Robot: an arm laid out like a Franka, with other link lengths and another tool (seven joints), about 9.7 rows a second.
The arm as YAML. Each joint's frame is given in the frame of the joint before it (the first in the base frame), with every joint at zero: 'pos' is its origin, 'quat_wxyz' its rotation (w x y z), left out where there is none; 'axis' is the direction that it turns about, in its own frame. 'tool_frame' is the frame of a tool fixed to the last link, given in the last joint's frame.
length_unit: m
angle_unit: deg
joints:
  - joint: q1
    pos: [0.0, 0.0, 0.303]
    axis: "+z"
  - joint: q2
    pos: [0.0, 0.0, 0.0]
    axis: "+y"
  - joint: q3
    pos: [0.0, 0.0, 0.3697]
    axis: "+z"
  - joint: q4
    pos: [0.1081, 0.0, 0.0]
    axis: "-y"
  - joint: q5
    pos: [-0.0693, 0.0, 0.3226]
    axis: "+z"
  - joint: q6
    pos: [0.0, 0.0, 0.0]
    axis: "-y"
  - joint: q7
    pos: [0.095, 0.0, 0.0]
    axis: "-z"
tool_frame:
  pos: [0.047, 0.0, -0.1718]
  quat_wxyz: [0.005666, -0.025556, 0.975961, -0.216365]
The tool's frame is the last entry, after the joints.
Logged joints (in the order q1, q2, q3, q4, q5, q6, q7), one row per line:
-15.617, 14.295, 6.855, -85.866, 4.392, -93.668, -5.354
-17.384, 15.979, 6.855, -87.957, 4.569, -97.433, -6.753
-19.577, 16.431, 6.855, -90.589, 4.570, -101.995, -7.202
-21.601, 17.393, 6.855, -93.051, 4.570, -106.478, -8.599
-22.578, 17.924, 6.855, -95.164, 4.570, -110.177, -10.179
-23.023, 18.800, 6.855, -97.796, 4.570, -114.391, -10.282
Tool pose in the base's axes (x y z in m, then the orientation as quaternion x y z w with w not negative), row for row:
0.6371, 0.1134, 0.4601, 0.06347, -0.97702, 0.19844, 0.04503
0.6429, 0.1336, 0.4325, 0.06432, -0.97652, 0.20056, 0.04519
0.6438, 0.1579, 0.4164, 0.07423, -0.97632, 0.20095, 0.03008
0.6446, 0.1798, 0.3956, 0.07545, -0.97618, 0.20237, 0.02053
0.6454, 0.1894, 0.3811, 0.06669, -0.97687, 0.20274, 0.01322
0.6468, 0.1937, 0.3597, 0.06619, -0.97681, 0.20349, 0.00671
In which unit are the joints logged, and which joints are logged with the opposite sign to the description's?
The joints are logged in degrees. Opposite sign: q1, q3, q6, q7.
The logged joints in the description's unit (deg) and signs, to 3 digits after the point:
15.617, 14.295, -6.855, -85.866, 4.392, 93.668, 5.354
17.384, 15.979, -6.855, -87.957, 4.569, 97.433, 6.753
19.577, 16.431, -6.855, -90.589, 4.570, 101.995, 7.202
21.601, 17.393, -6.855, -93.051, 4.570, 106.478, 8.599
22.578, 17.924, -6.855, -95.164, 4.570, 110.177, 10.179
23.023, 18.800, -6.855, -97.796, 4.570, 114.391, 10.282

